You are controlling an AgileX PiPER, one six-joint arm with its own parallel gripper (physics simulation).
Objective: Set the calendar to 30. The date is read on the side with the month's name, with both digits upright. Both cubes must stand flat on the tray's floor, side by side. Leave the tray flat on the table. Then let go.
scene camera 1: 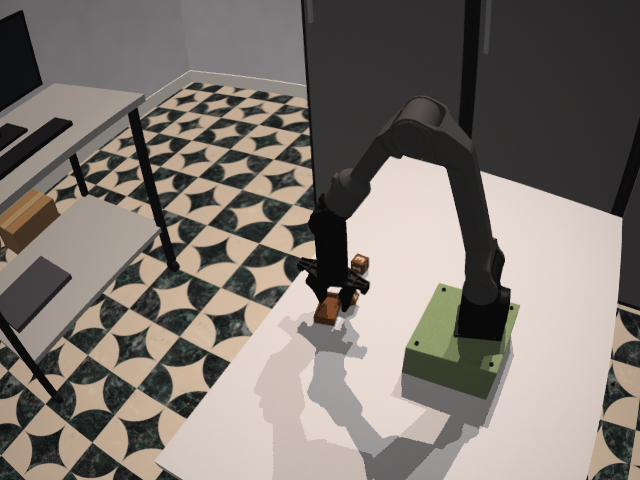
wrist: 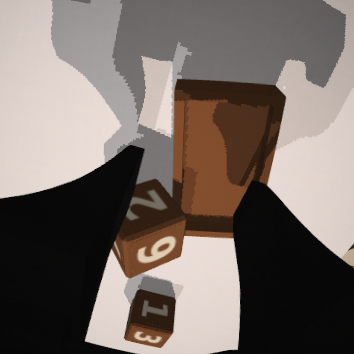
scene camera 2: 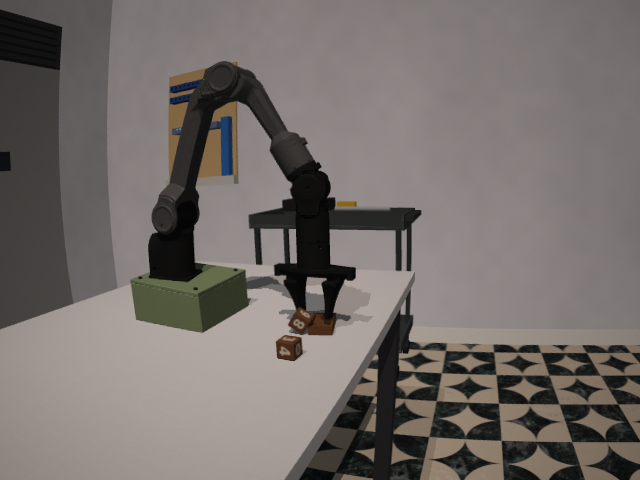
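The brown tray (scene camera 1: pixel 325 314) (scene camera 2: pixel 321 329) (wrist: pixel 227 91) lies on the table, with no cube on its floor. One brown cube (scene camera 1: pixel 354 298) (scene camera 2: pixel 300 320) (wrist: pixel 152 232) is tilted against the tray's side, outside it; it shows 2 and a 6 or 9 in the wrist view, 8 and a 6 or 9 in scene camera 2. The other cube (scene camera 1: pixel 359 263) (scene camera 2: pixel 288 348) (wrist: pixel 150 319) stands flat on the table apart, showing 1 and 3 in the wrist view. My gripper (scene camera 1: pixel 334 304) (scene camera 2: pixel 314 313) (wrist: pixel 191 183) is open, one finger at the tilted cube, the other over the tray's edge region. The month's name is not visible.
The green base block (scene camera 1: pixel 449 330) (scene camera 2: pixel 170 304) carries the arm and stands on the white table (scene camera 1: pixel 361 413) (scene camera 2: pixel 180 403). The table's edge runs close beside the tray. A grey desk (scene camera 1: pixel 93 103) stands across the floor; a dark cart (scene camera 2: pixel 361 219) stands behind the table.
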